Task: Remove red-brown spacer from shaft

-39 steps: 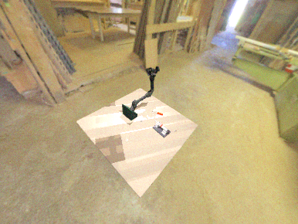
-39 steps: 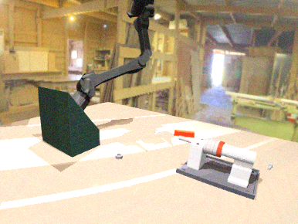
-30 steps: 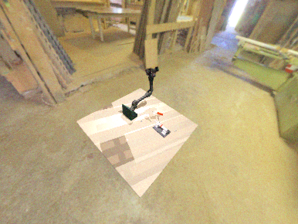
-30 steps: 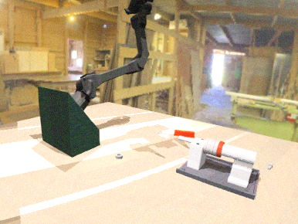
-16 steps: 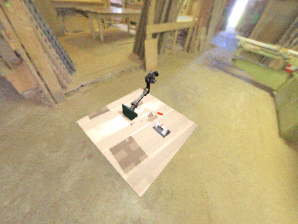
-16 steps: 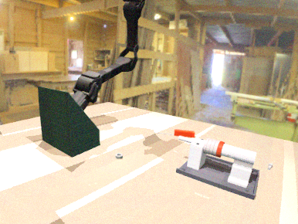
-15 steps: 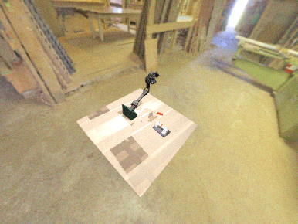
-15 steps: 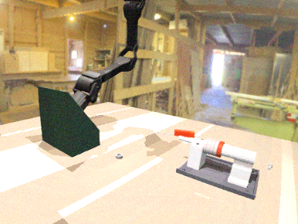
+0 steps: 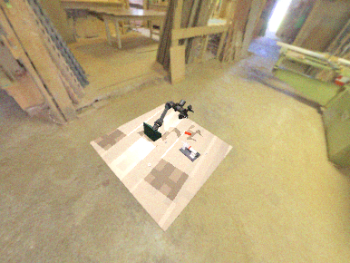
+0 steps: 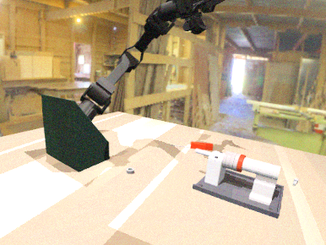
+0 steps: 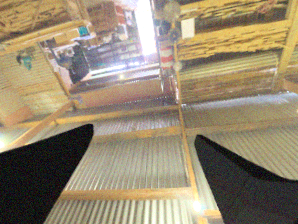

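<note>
Now: gripper tip 5 cm short of the thin shaft, 1 cm to the left of it and 44 cm above it. Also, from my gripper tip: red-brown spacer (10 cm ahead, 2 cm to the right, 44 cm below).
</note>
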